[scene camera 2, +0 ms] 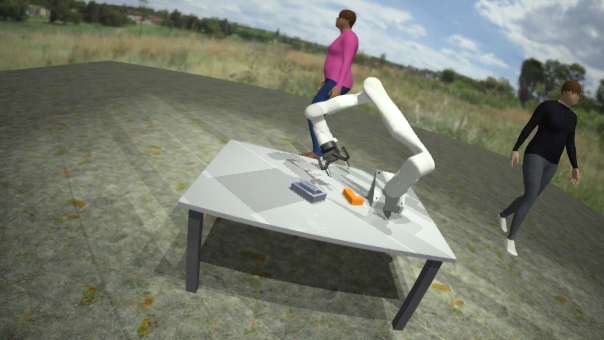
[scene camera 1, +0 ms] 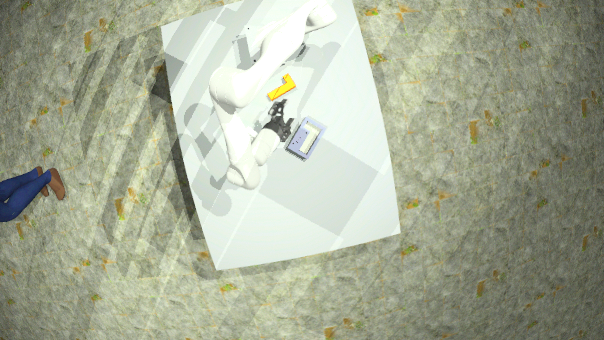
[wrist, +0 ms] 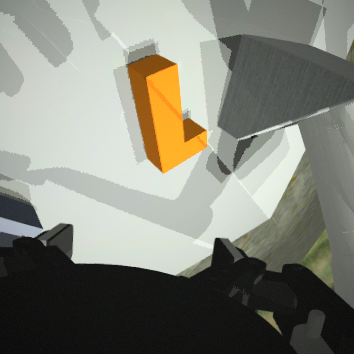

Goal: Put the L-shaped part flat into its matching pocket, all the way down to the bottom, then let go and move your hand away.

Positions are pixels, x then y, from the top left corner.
Scene:
my gripper: open, holds nothing
an orange L-shaped part [wrist: 168,140]: on the table

